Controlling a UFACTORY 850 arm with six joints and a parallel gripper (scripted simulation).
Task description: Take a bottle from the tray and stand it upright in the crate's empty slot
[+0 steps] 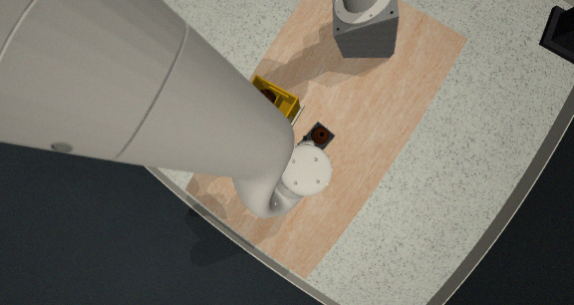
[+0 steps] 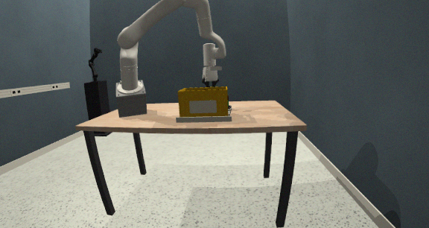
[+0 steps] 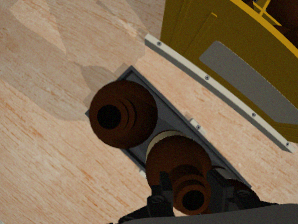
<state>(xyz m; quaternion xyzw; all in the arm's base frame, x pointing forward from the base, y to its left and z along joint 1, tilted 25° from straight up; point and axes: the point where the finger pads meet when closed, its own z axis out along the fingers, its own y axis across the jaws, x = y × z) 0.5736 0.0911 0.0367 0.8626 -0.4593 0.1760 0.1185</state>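
The brown bottle is 7 cm below my hand. From my hand the other things lie so: dark tray (14 cm below); then yellow crate (22 cm to the right, 7 cm below, 4 cm behind).
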